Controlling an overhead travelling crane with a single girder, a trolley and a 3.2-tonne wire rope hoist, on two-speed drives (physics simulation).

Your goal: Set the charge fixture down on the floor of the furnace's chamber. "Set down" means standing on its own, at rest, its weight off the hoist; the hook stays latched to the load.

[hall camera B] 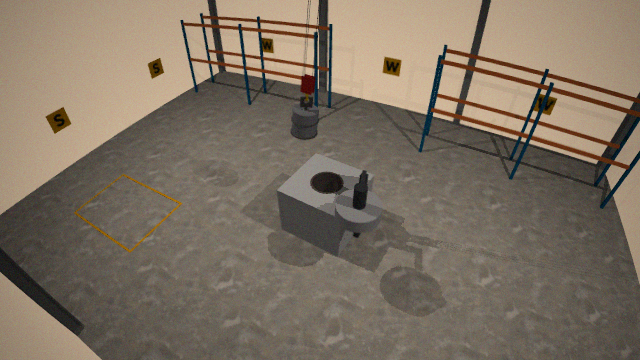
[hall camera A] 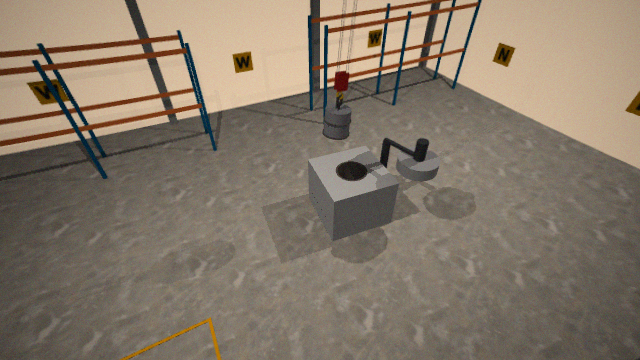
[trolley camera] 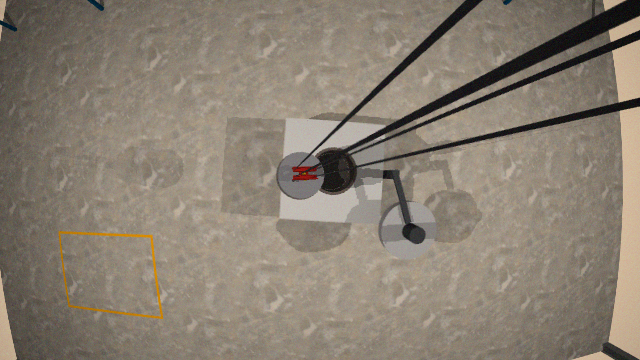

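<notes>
The charge fixture (hall camera A: 336, 125) (hall camera B: 304, 124) (trolley camera: 289, 186), a dark grey ribbed drum, hangs upright in the air from my hook (hall camera A: 339, 98) (hall camera B: 306, 99) (trolley camera: 304, 173), which is shut on it under the red hook block. The furnace (hall camera A: 365, 216) (hall camera B: 306, 211) (trolley camera: 320, 209) is a light grey box with a round dark chamber opening (hall camera A: 351, 171) (hall camera B: 327, 183) (trolley camera: 336, 181) in its top. In the trolley view the fixture overlaps the left edge of the opening and covers part of the furnace top. The chamber floor cannot be made out.
The round furnace lid (hall camera A: 416, 171) (hall camera B: 356, 217) (trolley camera: 392, 240) is swung aside on its black arm (hall camera A: 399, 146) (trolley camera: 403, 197), beside the furnace. Blue and orange racks (hall camera A: 326, 70) (hall camera B: 245, 65) stand along the W wall. A yellow outlined square (hall camera B: 102, 232) (trolley camera: 106, 234) marks the floor.
</notes>
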